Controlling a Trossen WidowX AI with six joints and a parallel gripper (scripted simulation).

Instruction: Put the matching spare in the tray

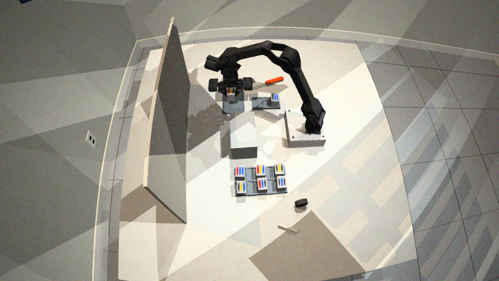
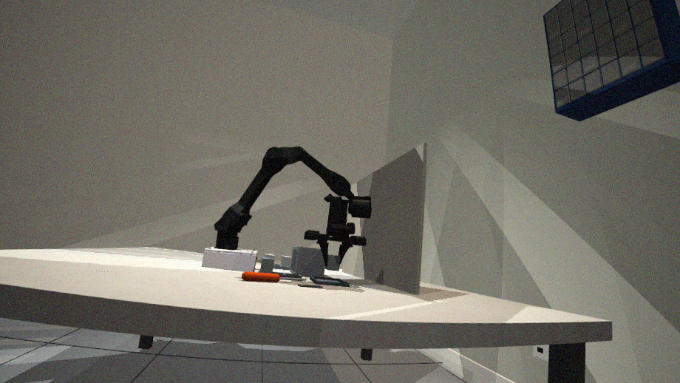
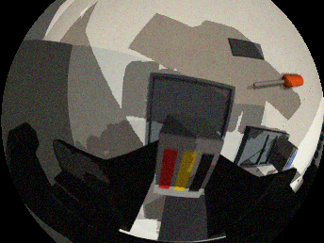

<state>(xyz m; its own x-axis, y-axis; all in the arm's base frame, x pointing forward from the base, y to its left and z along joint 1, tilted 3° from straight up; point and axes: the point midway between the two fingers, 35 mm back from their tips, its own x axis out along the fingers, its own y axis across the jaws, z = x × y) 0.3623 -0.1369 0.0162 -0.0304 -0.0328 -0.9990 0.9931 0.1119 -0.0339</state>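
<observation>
The dark grey tray is 1 cm behind my gripper tip and 5 cm below it. Round my gripper tip: grey block (8 cm behind, 21 cm to the left); black tape roll (33 cm behind, 46 cm to the left, 2 cm below); upright panel (18 cm ahead, 24 cm to the left, 18 cm above).
</observation>
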